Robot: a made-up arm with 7 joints. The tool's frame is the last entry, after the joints. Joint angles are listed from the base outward. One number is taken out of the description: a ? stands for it. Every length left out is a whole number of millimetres.
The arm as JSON. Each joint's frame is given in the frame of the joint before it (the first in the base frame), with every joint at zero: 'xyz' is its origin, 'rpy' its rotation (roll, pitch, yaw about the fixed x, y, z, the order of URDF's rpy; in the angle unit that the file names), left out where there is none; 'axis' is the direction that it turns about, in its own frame. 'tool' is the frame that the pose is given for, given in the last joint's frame.
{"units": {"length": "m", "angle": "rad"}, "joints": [
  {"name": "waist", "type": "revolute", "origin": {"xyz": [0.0, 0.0, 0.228], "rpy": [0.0, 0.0, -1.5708]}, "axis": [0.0, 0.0, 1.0]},
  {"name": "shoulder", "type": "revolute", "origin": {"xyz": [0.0, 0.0, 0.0], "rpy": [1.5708, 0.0, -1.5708]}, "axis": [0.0, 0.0, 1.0]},
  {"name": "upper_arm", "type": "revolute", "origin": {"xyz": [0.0, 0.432, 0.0], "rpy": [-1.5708, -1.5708, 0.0]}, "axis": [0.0, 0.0, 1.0]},
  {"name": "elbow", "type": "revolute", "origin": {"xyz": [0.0, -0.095, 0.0], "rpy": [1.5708, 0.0, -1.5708]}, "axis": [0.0, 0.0, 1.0]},
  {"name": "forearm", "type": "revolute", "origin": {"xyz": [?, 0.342, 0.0], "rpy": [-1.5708, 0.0, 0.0]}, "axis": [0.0, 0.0, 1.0]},
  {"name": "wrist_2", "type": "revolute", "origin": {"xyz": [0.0, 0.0, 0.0], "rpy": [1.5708, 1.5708, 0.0]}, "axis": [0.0, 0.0, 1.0]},
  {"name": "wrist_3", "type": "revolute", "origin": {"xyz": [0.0, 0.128, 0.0], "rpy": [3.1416, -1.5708, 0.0]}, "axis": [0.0, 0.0, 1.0]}
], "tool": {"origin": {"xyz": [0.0, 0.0, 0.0], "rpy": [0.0, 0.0, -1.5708]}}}
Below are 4 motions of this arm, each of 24 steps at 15 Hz.
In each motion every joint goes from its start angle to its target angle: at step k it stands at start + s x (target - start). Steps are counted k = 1, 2, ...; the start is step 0. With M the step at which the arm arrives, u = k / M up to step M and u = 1 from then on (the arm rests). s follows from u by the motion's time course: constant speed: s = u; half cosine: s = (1 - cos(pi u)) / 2; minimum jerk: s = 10 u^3 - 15 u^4 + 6 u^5.
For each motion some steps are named. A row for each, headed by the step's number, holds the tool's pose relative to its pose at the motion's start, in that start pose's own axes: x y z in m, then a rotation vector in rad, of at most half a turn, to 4 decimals.
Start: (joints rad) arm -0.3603 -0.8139 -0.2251 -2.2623 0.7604 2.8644 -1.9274
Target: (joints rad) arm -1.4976 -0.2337 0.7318 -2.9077 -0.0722 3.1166 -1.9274
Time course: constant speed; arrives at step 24
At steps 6, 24:
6: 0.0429 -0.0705 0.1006 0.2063 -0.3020 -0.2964
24: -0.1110 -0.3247 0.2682 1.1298 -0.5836 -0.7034

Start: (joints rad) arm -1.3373 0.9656 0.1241 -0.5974 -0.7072 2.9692 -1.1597
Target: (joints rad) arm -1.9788 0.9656 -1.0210 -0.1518 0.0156 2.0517 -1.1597
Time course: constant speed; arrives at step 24
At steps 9, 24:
9: -0.2798 -0.0022 -0.0007 0.2318 -0.6200 0.0333
24: -0.5918 0.0106 -0.1818 0.5220 -1.4583 0.1422

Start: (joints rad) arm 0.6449 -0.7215 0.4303 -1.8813 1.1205 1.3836 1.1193
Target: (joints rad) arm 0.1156 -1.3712 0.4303 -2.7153 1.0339 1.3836 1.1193
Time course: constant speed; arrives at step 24
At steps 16, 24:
16: 0.0957 0.1585 0.0790 0.1253 0.3036 0.4870
24: 0.1497 0.2512 0.1222 0.2236 0.4235 0.7448

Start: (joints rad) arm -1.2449 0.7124 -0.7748 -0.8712 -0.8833 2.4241 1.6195
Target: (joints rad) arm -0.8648 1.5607 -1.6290 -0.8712 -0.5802 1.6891 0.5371
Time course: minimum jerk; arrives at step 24
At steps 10, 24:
10: -0.1839 -0.0310 0.0321 -0.3149 0.0880 -0.6110
24: -0.4328 -0.0445 -0.0462 -0.9351 0.3625 -1.4390

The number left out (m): -0.074
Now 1 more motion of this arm.
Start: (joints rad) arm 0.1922 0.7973 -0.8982 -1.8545 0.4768 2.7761 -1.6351
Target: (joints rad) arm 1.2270 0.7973 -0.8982 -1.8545 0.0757 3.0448 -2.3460
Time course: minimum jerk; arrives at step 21
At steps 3, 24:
3: 0.0163 -0.0032 -0.0075 -0.0128 0.0071 -0.0456
24: 0.4369 -0.4590 -0.3961 -0.8615 0.1860 -1.8428

